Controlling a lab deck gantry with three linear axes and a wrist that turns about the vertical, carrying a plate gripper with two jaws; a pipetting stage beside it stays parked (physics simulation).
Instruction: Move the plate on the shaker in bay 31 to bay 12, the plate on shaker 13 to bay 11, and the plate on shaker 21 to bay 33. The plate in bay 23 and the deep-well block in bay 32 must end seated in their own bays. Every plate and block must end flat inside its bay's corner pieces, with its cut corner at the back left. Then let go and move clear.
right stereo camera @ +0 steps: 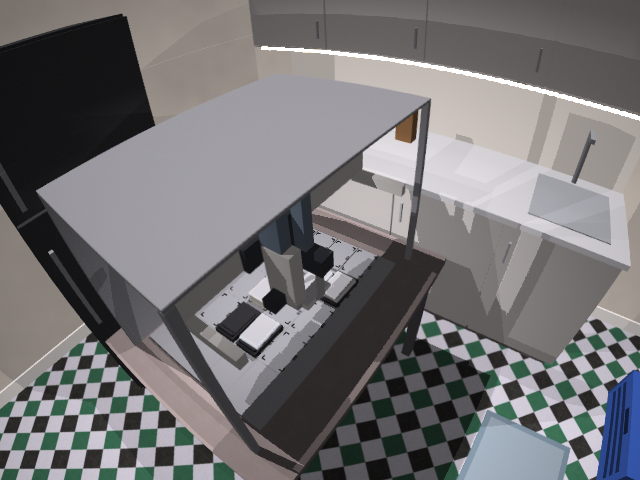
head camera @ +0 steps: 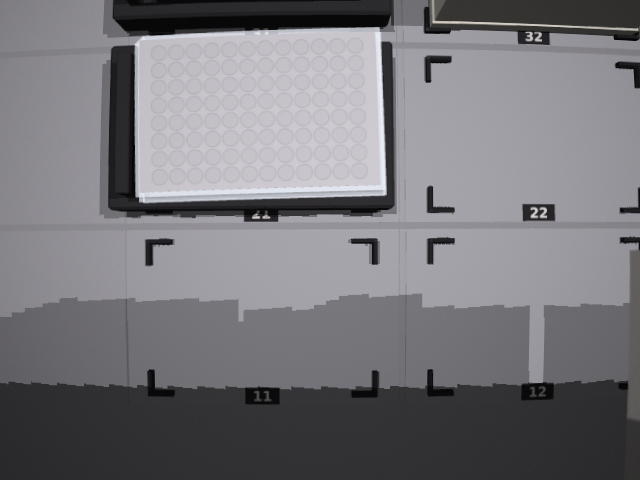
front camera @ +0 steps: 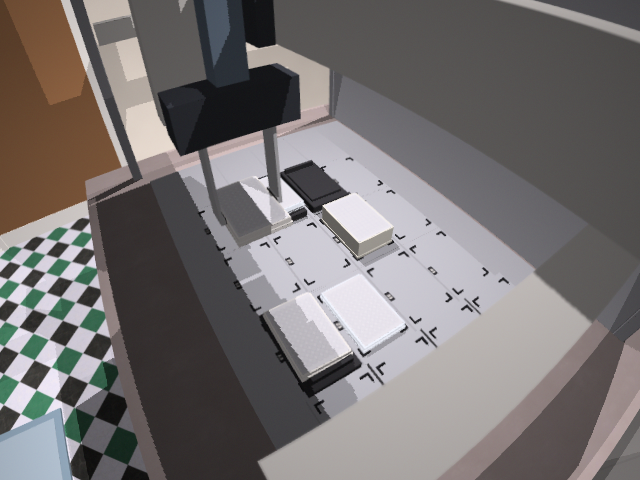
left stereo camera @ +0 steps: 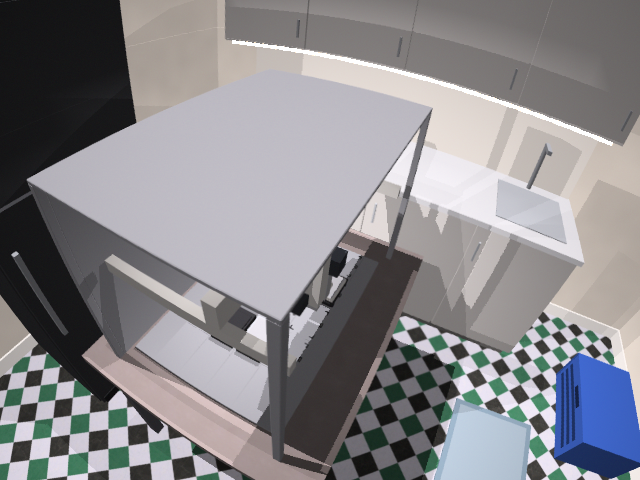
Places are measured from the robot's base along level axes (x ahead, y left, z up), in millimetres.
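Pixels of known places: gripper, between the fingertips: (right stereo camera: 309, 291) (front camera: 247, 207); robot's base, origin of its link: (right stereo camera: 282, 370) (head camera: 155, 389) (front camera: 199, 213).
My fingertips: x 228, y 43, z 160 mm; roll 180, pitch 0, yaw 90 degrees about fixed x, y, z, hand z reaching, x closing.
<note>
For each thing: its middle in the pictures, then the offset to it from my fingertips. "pt": a spot on its surface instead.
- pale plate, middle of its body: (front camera: 247, 207) (right stereo camera: 309, 291) dx +0, dy +0, dz +0 mm
- Shaker 31, middle of its body: (front camera: 313, 183) (left stereo camera: 233, 324) (right stereo camera: 238, 320) dx -168, dy +215, dz -145 mm
- white plate, middle of its body: (head camera: 259, 114) (front camera: 272, 195) (left stereo camera: 260, 334) (right stereo camera: 259, 330) dx -160, dy +110, dz -131 mm
- shaker 21, a spot on its surface: (head camera: 121, 129) pt dx -232, dy +103, dz -129 mm
- shaker 13, a spot on its surface: (front camera: 338, 376) pt dx +244, dy +6, dz -141 mm
- bay 23 plate, middle of its body: (front camera: 362, 310) (right stereo camera: 315, 279) dx +164, dy +107, dz -153 mm
- deep-well block, middle of its body: (front camera: 356, 223) (right stereo camera: 267, 291) dx +0, dy +214, dz -139 mm
- Bay 33, a spot on its surface: (front camera: 408, 281) pt dx +157, dy +219, dz -160 mm
- grey upright part, a spot on its surface: (head camera: 634, 361) pt dx -64, dy +19, dz -6 mm
My gripper (front camera: 251, 211) is shut on the long sides of a pale plate (front camera: 261, 198), held level above the deck, left of the deep-well block in the front view. Shaker 31 (front camera: 314, 180) (right stereo camera: 238, 319) bears no plate. A white plate (head camera: 258, 113) (right stereo camera: 261, 330) sits slightly turned on shaker 21 (head camera: 121, 129), cut corner at back left. Another plate (front camera: 310, 325) (right stereo camera: 339, 286) sits on shaker 13 (front camera: 338, 376). The bay 23 plate (front camera: 364, 310) and deep-well block (front camera: 359, 219) in bay 32 stand in place. Bays 11 (head camera: 262, 395) and 12 (head camera: 537, 391) show their corner pieces.
The parked pipetting stage (right stereo camera: 284, 273) stands beside the gripper in the right stereo view. Bay 33 (front camera: 408, 281) lies right of the bay 23 plate in the front view. A grey upright part (head camera: 634, 361) cuts into the head view's right edge; I cannot tell what it is.
</note>
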